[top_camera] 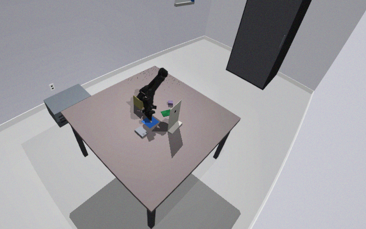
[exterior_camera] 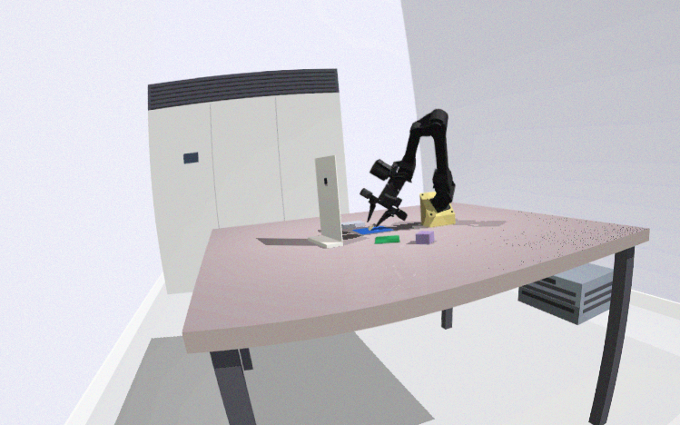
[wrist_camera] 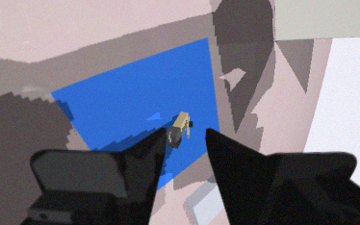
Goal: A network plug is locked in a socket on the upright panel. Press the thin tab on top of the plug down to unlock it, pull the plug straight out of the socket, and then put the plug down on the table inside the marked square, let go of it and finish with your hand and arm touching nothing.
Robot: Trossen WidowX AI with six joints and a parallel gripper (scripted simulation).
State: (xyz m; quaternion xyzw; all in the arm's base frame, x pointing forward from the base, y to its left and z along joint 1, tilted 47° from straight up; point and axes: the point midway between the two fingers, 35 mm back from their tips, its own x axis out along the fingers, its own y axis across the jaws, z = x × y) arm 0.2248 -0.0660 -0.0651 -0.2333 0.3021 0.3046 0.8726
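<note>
The network plug is 10 mm below my gripper tip. From my gripper tip the other things lie so: grey block (20 mm ahead, 150 mm to the right, 10 mm below); then blue marked square (20 mm below); then green block (40 mm ahead, 200 mm to the left, 20 mm below).
</note>
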